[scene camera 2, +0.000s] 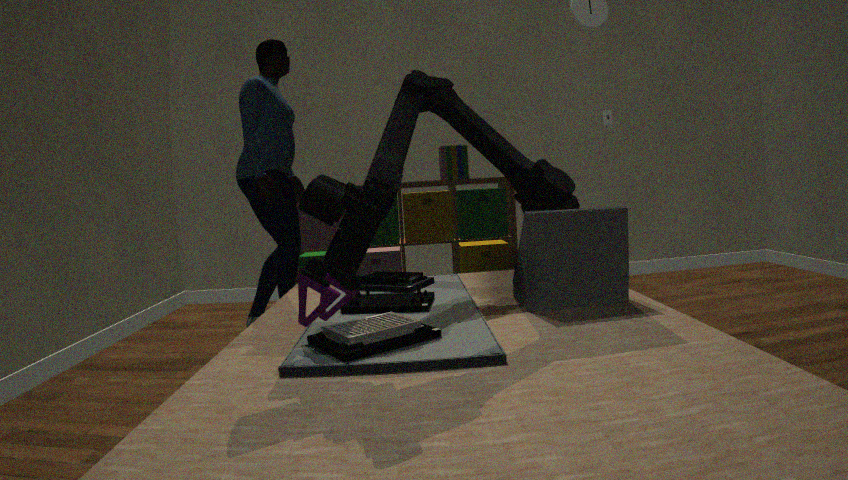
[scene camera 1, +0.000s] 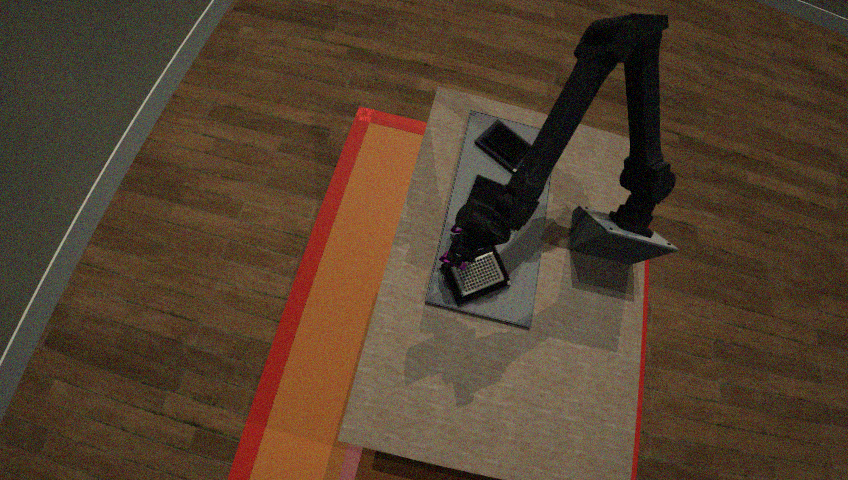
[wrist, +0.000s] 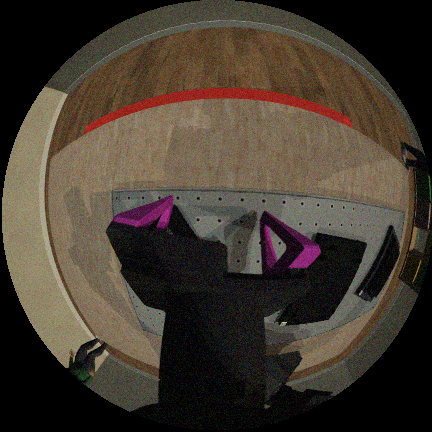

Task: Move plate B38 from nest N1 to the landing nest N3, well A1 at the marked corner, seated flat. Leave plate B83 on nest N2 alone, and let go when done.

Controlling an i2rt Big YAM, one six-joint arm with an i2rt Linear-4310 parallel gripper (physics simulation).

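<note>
A pale plate with a grid of wells (scene camera 1: 479,273) (scene camera 2: 374,327) sits in a black nest (scene camera 1: 461,297) (scene camera 2: 351,352) at the near end of the pegboard base. A plain black square piece (scene camera 1: 480,185) (wrist: 335,280) is in the middle, partly under the arm. A black rimmed tray (scene camera 1: 505,145) (wrist: 381,265) is at the far end. Plate and nest labels and the corner mark cannot be read. My gripper (scene camera 1: 455,245) (scene camera 2: 316,320) (wrist: 218,207) is open and empty, above the base beside the pale plate's inner corner, which one finger overlaps in the overhead view.
The grey pegboard base (scene camera 1: 511,300) (scene camera 2: 476,356) (wrist: 320,212) lies on the wooden table (scene camera 1: 476,440) (scene camera 2: 535,428) (wrist: 220,150). The arm's grey pedestal (scene camera 1: 624,243) (scene camera 2: 571,261) stands to its right. A person (scene camera 2: 267,130) stands behind the table, left of the shelf.
</note>
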